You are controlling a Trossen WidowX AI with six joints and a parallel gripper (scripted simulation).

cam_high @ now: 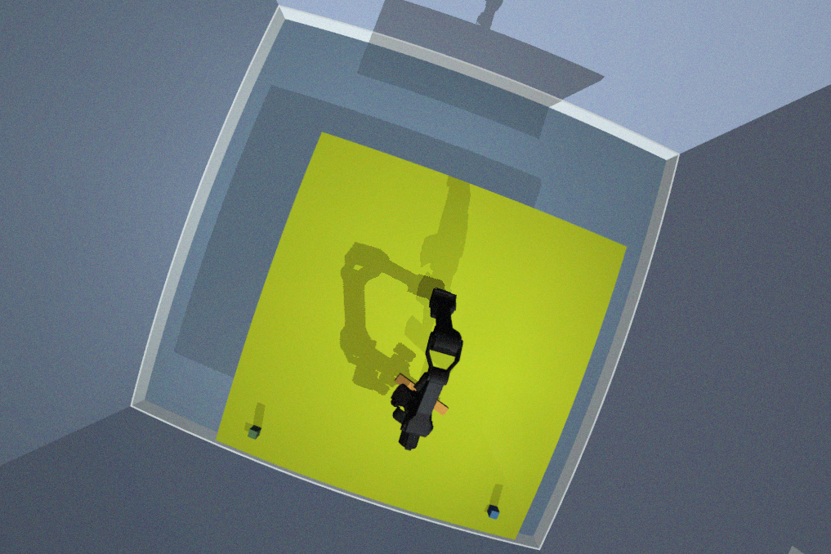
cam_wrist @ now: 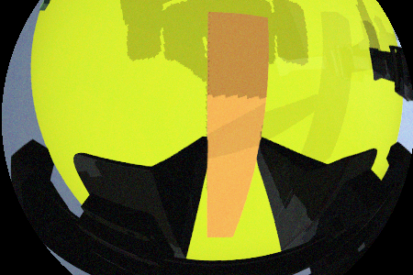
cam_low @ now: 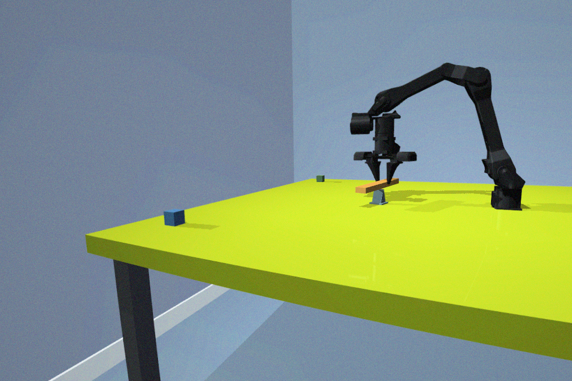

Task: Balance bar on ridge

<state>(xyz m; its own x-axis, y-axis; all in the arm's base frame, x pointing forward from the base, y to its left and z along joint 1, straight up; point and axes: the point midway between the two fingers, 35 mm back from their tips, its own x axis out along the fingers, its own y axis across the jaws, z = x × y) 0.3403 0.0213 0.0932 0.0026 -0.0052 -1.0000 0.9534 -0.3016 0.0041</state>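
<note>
Now: the orange bar 1 cm ahead of my gripper tip and 3 cm to the left of it. Also, from my gripper tip: green cube 40 cm ahead, 52 cm to the right, 4 cm below; blue cube 40 cm ahead, 48 cm to the left, 4 cm below.
</note>
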